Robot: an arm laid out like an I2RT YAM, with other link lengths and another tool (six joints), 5 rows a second.
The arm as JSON. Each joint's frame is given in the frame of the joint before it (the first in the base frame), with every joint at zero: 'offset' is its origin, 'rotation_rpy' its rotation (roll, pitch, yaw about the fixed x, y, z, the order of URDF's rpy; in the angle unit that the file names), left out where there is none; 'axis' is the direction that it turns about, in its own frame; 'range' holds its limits. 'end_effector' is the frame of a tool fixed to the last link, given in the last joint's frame.
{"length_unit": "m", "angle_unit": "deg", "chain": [
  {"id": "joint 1", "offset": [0.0, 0.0, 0.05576], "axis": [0.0, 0.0, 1.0], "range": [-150.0, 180.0]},
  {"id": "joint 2", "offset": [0.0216, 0.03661, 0.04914], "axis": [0.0, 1.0, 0.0], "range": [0.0, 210.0]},
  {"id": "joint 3", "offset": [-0.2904, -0.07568, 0.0], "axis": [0.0, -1.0, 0.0], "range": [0.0, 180.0]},
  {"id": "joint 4", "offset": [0.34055, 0.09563, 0.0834], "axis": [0.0, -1.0, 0.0], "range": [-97.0, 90.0]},
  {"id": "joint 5", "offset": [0.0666, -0.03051, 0.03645], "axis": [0.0, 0.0, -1.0], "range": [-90.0, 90.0]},
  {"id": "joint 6", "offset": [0.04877, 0.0, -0.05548], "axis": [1.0, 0.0, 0.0], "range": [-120.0, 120.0]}
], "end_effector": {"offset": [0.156, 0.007, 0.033], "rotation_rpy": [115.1, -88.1, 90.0]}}
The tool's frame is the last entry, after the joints.
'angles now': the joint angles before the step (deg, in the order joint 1, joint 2, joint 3, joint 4, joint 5, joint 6). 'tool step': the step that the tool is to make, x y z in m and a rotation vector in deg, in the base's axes. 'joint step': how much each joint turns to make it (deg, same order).
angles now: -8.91, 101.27, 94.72, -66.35, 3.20, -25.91
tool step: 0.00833, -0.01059, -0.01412, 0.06, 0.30, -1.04
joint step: -1.00, 1.90, -0.01, 1.60, 0.00, 0.04
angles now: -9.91, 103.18, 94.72, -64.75, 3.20, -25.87
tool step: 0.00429, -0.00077, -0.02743, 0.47, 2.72, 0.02
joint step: 0.00, 3.19, 0.00, 0.43, 0.00, -0.02
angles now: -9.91, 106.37, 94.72, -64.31, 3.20, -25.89
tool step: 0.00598, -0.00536, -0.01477, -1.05, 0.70, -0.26
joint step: 0.00, 1.83, 0.00, 1.33, 1.18, -0.02
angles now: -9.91, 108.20, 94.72, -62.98, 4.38, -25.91
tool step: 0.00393, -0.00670, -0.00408, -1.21, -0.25, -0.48
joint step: -0.18, 0.59, 0.00, 1.05, 1.19, 0.02
